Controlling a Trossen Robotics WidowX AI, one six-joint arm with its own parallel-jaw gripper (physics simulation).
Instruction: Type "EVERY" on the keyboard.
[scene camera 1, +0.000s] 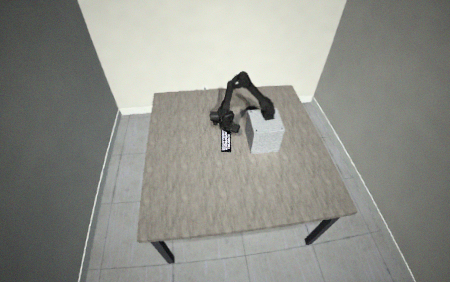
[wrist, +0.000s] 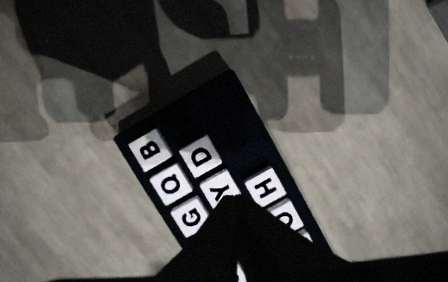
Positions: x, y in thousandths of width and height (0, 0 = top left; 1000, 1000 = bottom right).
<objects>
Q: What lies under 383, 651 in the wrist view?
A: A q key.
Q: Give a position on a b key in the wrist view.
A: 338, 530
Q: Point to a d key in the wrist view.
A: At 448, 551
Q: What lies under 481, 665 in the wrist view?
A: A y key.
</objects>
